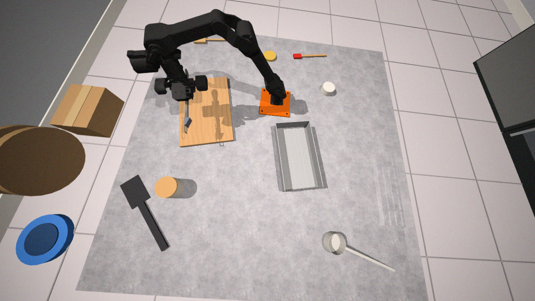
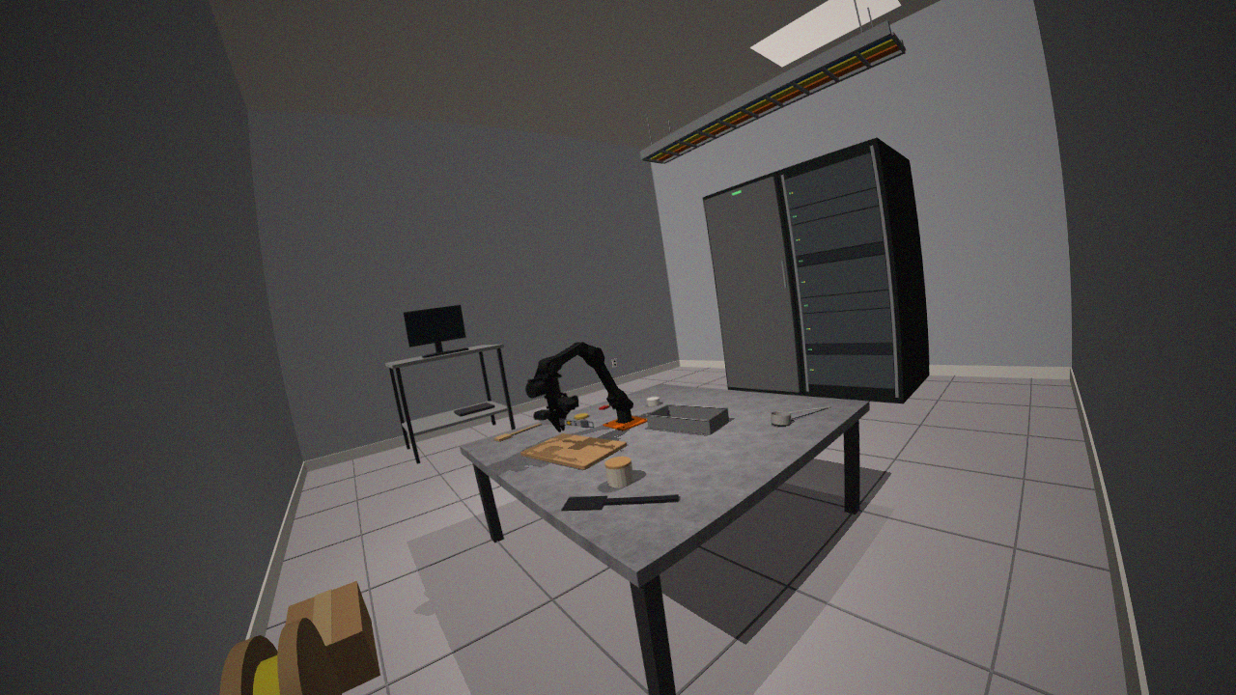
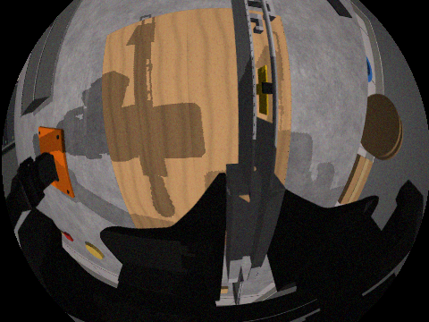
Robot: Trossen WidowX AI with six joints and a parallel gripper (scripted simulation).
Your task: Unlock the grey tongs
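My gripper tip is now 10 mm past the wooden board, 40 mm to the right of it and 90 mm above it. Also, from my gripper tip: black spatula (450 mm ahead, 140 mm to the right, 90 mm below); then yellow disc (380 mm behind, 350 mm to the left, 90 mm below); then small yellow lock (50 mm ahead, 10 mm to the left, 40 mm above).
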